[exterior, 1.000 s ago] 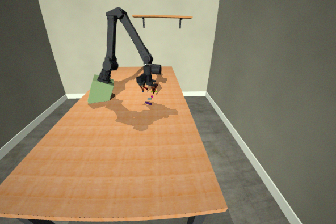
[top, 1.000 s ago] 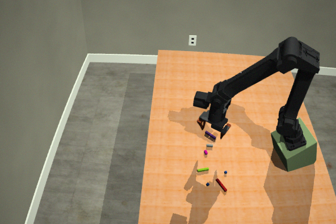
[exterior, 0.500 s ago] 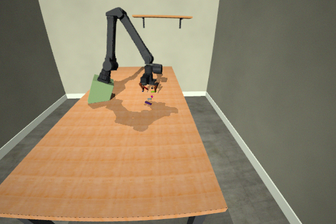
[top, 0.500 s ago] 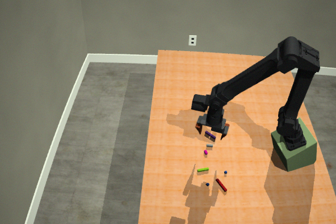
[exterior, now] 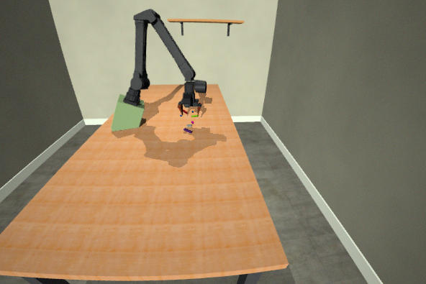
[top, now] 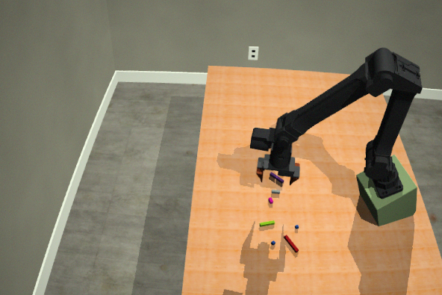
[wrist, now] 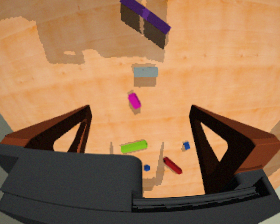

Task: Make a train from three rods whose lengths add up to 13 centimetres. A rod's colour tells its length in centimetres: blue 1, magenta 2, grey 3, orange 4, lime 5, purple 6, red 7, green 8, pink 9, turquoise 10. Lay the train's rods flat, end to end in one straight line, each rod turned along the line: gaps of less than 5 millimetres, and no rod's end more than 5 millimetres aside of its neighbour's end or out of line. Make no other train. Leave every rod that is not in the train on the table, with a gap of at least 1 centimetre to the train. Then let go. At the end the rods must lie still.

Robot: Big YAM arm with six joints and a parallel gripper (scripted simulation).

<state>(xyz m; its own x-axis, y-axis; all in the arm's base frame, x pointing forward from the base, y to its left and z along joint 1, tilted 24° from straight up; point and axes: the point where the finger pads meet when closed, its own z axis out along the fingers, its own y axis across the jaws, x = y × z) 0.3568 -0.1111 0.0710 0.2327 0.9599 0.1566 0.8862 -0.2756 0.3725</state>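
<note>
Now: the magenta rod 70 mm below my hand, 30 mm to the left of it and 20 mm ahead of it. Also, from my hand: lime rod 120 mm to the left, 70 mm below, 40 mm ahead; grey rod 70 mm below, 10 mm to the right, 10 mm behind; purple rod 80 mm to the right, 70 mm below, 30 mm behind.
</note>
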